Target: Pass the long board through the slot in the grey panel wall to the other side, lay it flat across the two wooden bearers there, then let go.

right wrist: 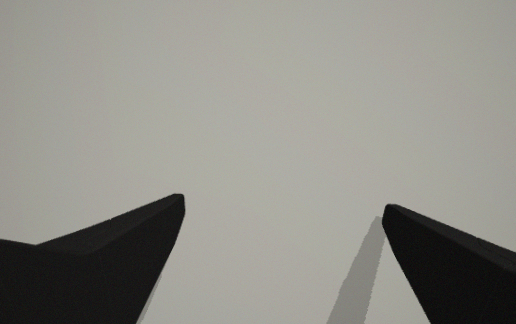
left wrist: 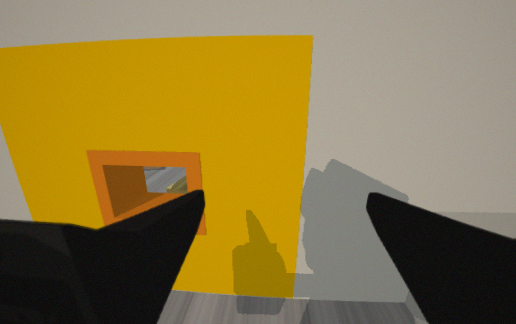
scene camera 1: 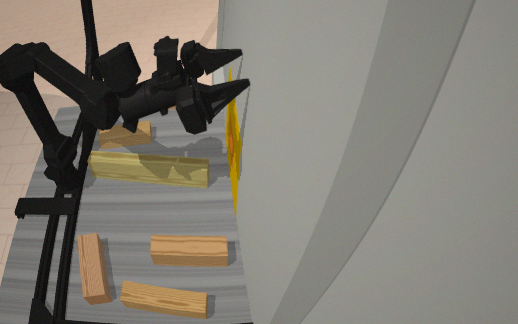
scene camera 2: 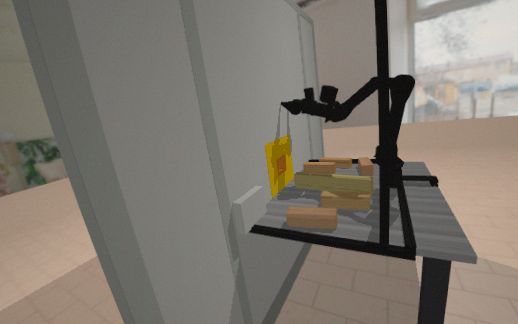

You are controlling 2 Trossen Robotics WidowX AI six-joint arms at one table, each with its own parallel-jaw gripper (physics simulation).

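Frame: origin at the left arm's base, x ahead, y left, z up, level; metres.
Seen in the pictures: left gripper, fingertip midpoint: [left wrist: 285,199]; right gripper, fingertip midpoint: [right wrist: 283,208] [scene camera 1: 245,65] [scene camera 2: 284,102]; right arm's base, origin of the base link: [scene camera 1: 68,184] [scene camera 2: 392,184].
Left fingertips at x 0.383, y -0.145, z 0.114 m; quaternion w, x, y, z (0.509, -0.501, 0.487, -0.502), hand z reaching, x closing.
Pixels of each thing's top centre, then the offset from my left fingertips to it. "pt": a spot on its surface instead. Level surfaces: height alone.
- long greenish-yellow board, middle of its top: [scene camera 1: 143,159] [scene camera 2: 330,175] 0.310 m ahead, 0.113 m left, 0.070 m down
- orange-rimmed slot, surface spot: [left wrist: 145,157] pt 0.047 m ahead, 0.107 m left, 0.008 m up
- yellow slot panel, surface spot: [left wrist: 250,100] pt 0.048 m ahead, 0.024 m left, 0.051 m up
- grey table, its level: 0.133 m down
- grey ledge, surface spot: [scene camera 2: 250,205] pt 0.129 m ahead, 0.220 m right, 0.062 m down
The long greenish-yellow board [scene camera 1: 115,162] [scene camera 2: 332,182] lies on the table on my right arm's side of the grey panel wall [scene camera 1: 300,125] [scene camera 2: 240,100]. A bit of the board [left wrist: 177,187] shows through the orange-rimmed slot [left wrist: 145,157] in the left wrist view. My left gripper [left wrist: 285,199] is open and empty, facing the yellow slot panel [left wrist: 250,100] from the other side. My right gripper [scene camera 1: 245,67] [scene camera 2: 284,105] [right wrist: 283,208] is open and empty, high at the wall above the board. I cannot tell which blocks are bearers.
Shorter wooden blocks [scene camera 1: 189,250] [scene camera 1: 164,299] [scene camera 1: 95,267] [scene camera 1: 112,137] [scene camera 2: 311,218] lie around the board on the grey table [scene camera 1: 120,215] [scene camera 2: 450,235]. A black post [scene camera 2: 382,50] rises beside my right arm. A grey ledge [scene camera 2: 250,205] juts from the wall at the table's edge.
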